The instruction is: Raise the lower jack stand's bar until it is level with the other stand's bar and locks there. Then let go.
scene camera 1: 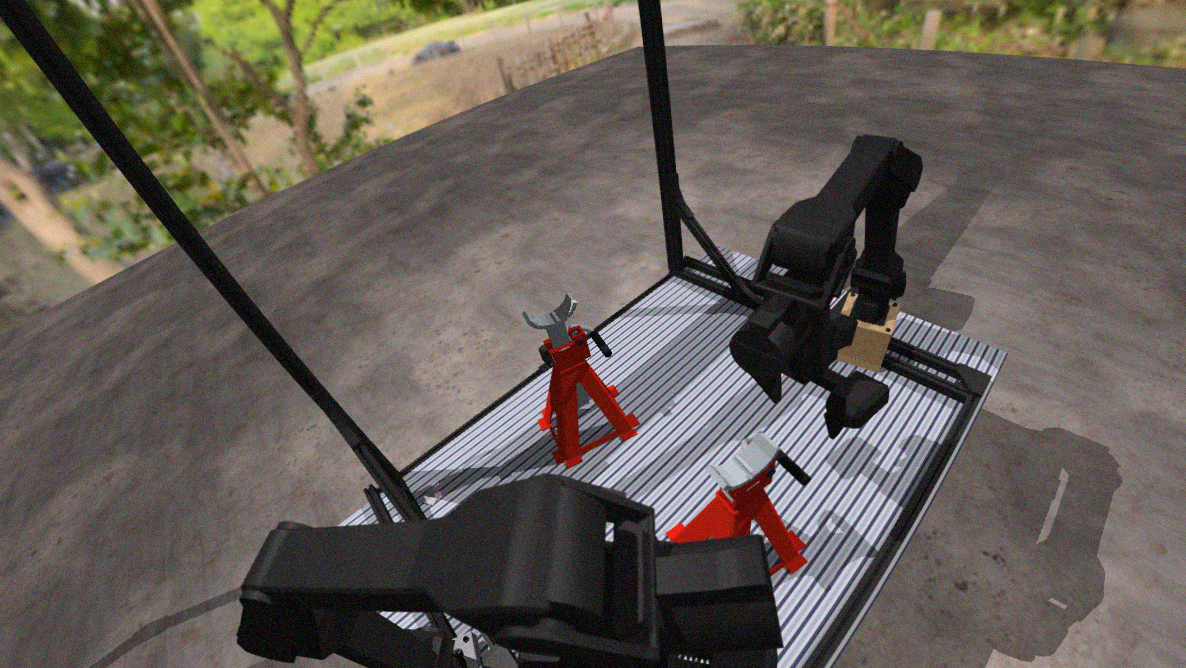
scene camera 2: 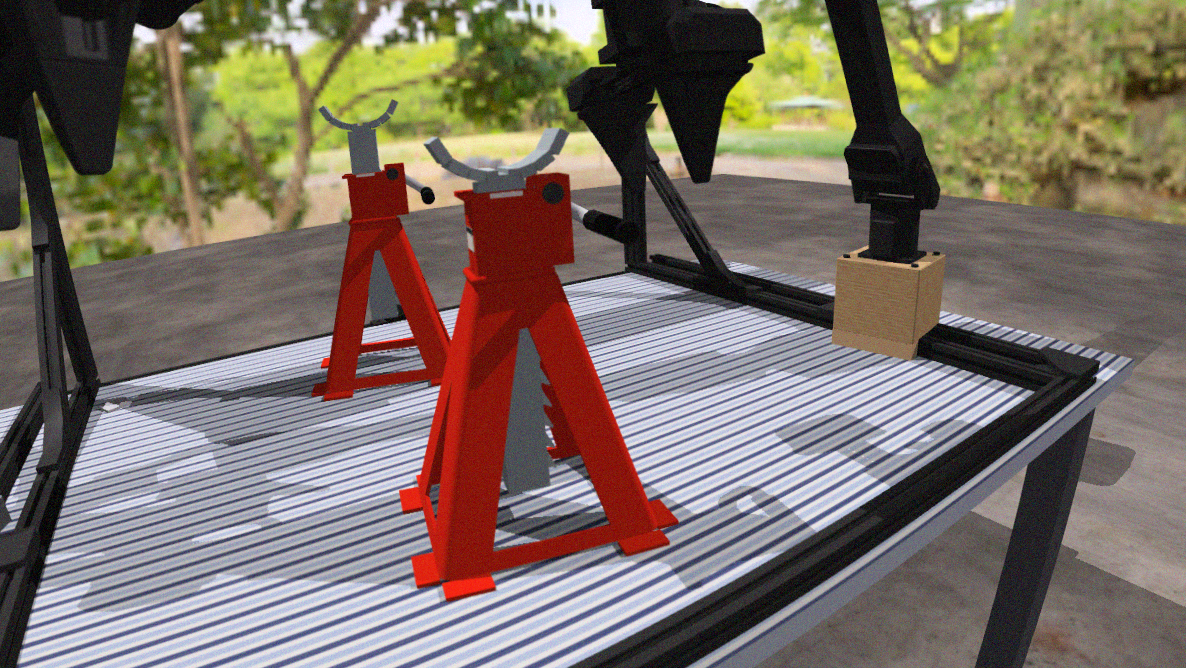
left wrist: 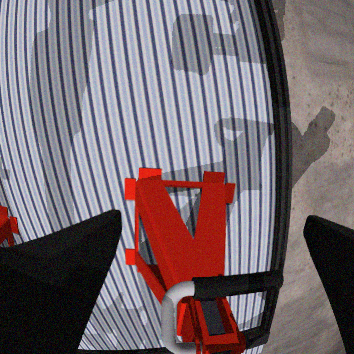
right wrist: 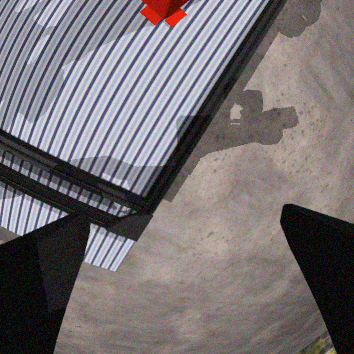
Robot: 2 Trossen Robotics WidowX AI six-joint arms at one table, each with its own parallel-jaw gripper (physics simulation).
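Places are measured from the left arm's base along level axes (x up, y back, z right), in metres.
Pixels of known places: left gripper, fingertip midpoint: (scene camera 1: 804, 418) (scene camera 2: 667, 188) (left wrist: 218, 224); right gripper, fingertip midpoint: (scene camera 2: 44, 205) (right wrist: 187, 219); left arm's base at its link origin: (scene camera 1: 869, 312) (scene camera 2: 892, 255).
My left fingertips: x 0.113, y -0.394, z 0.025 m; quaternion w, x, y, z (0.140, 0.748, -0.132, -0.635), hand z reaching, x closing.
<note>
Ahead of a thing's pixels: the offset from my left fingertips to its middle. "*": to the spot under its first point.
The lower jack stand (scene camera 1: 751, 502) (scene camera 2: 518, 236) (left wrist: 175, 245) is red and upright in the foreground of scene camera 2. Its grey bar's curved saddle (scene camera 1: 746, 464) (scene camera 2: 504, 177) sits right on the head. Its black-gripped lever {dx -0.018, dy -0.084, dz +0.018 m} (scene camera 1: 795, 468) (scene camera 2: 610, 225) (left wrist: 237, 284) sticks out sideways. The other stand (scene camera 1: 566, 406) (scene camera 2: 377, 197) (left wrist: 6, 226) is behind it, its grey bar {* dx +0.035, dy -0.036, dz +0.387 m} (scene camera 2: 362, 151) standing higher out of the head. My left gripper (scene camera 1: 805, 410) (scene camera 2: 668, 184) (left wrist: 218, 224) is open and empty, above and beyond the lower stand's lever side. My right gripper (scene camera 2: 45, 195) (right wrist: 187, 219) is open and empty, left of both stands; its fingers are hidden in scene camera 1.
A wooden block (scene camera 1: 864, 344) (scene camera 2: 873, 302) carries the left arm at the right. A black frame rail (scene camera 1: 921, 489) (scene camera 2: 854, 539) (left wrist: 281, 150) (right wrist: 200, 125) runs along the table's edge. Upright posts (scene camera 1: 659, 149) rise at the corners. The right arm (scene camera 1: 514, 547) crosses the foreground of scene camera 1.
</note>
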